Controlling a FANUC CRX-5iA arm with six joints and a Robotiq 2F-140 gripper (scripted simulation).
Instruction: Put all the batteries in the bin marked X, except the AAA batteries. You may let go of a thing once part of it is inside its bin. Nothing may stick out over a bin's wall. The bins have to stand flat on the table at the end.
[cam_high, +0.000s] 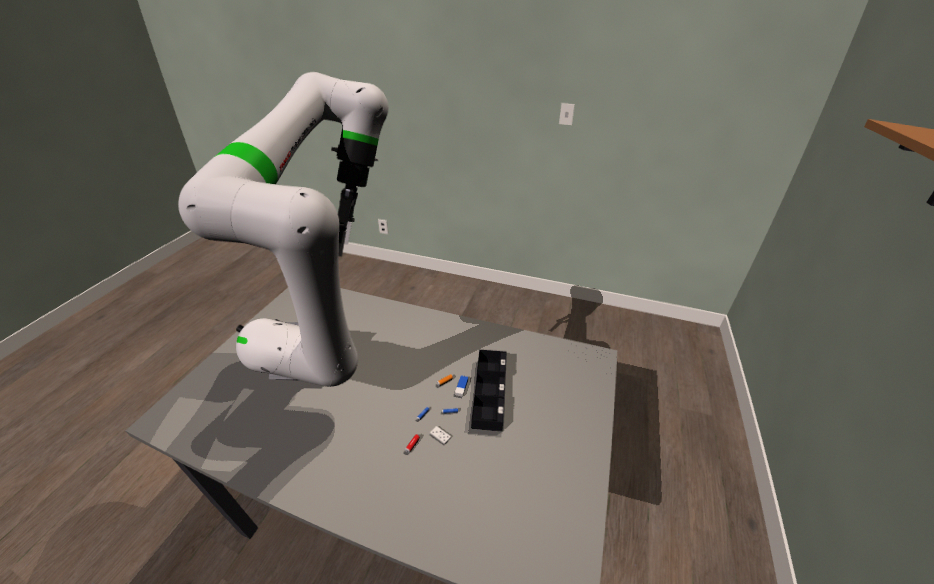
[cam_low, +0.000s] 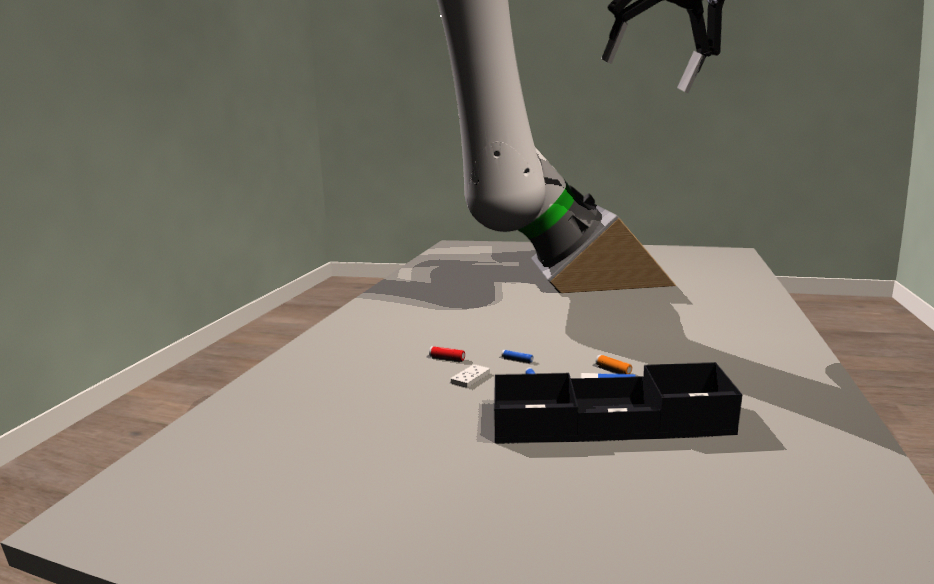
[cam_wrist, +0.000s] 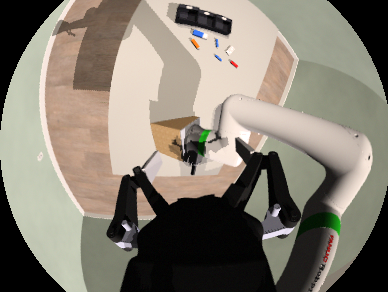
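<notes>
Right now my hand is 44 cm short of the bin, 36 cm above it and 4 cm to the left of it. From my hand the other things lie so: blue-and-white block battery: 38 cm below, 35 cm ahead, 6 cm to the right; orange battery: 38 cm below, 30 cm ahead, 5 cm to the right; red battery: 38 cm below, 29 cm ahead, 27 cm to the right.
</notes>
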